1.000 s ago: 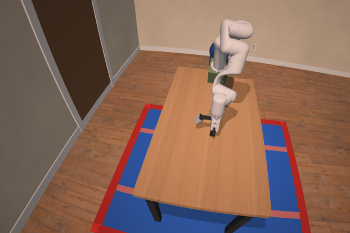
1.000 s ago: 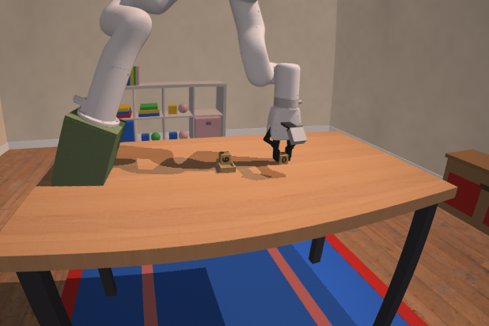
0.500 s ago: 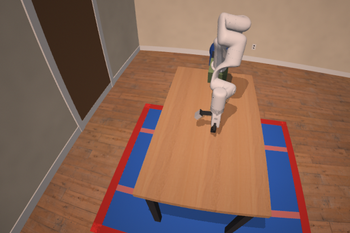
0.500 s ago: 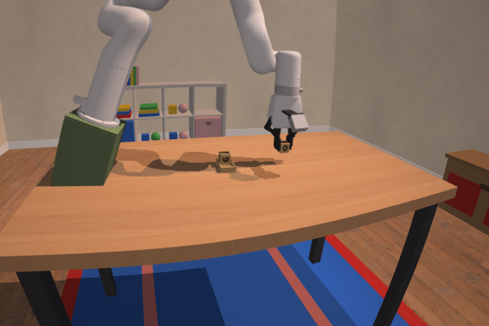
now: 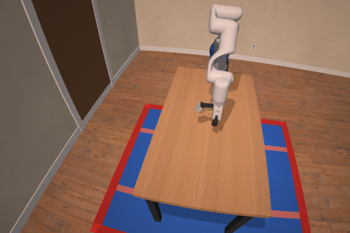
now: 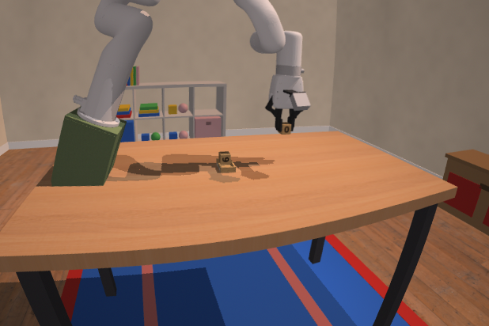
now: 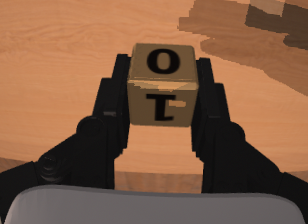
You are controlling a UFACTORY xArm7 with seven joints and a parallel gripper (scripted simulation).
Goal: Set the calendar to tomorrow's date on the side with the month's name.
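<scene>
Right now the wooden digit cube is 10 mm below my hand. Round my hand: low tray 190 mm behind, 120 mm below, 30 mm to the right; then wooden cube 190 mm behind, 100 mm below, 10 mm to the right.
</scene>
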